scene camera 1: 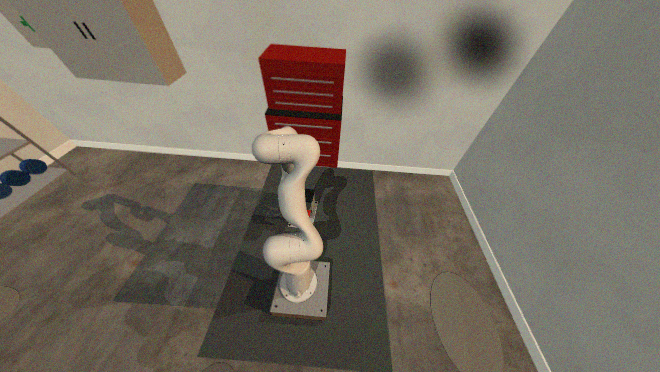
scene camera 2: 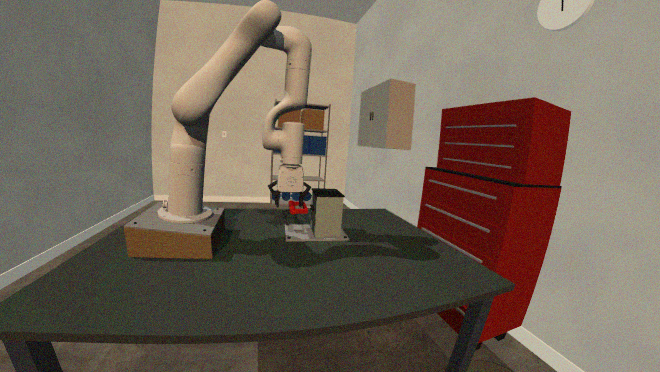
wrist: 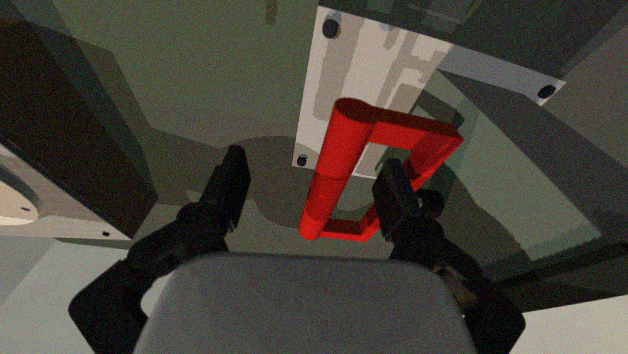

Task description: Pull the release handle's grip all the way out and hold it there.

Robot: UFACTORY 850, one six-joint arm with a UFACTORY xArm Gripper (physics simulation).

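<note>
The release handle is a red frame with a round grip bar (wrist: 332,165) (scene camera 2: 298,210) on the side away from a beige box (scene camera 2: 328,218) (wrist: 510,200) with a dark top. A bit of the red handle (scene camera 1: 308,213) shows beside the arm in scene camera 1. My gripper (wrist: 314,168) (scene camera 2: 289,205) points down and is open, with nothing held. In the wrist view the grip bar lies between the fingers, nearer the right one. The right fingertip overlaps the frame's opening; its exact depth is unclear. The arm hides the gripper in scene camera 1.
The box stands on a pale base plate (scene camera 2: 296,231) (wrist: 309,120) with dark bolts, on the dark green table (scene camera 2: 250,295). The arm's wooden base block (scene camera 2: 170,244) stands to the left in scene camera 2. A red tool cabinet (scene camera 2: 500,145) (scene camera 1: 305,65) stands beyond the table.
</note>
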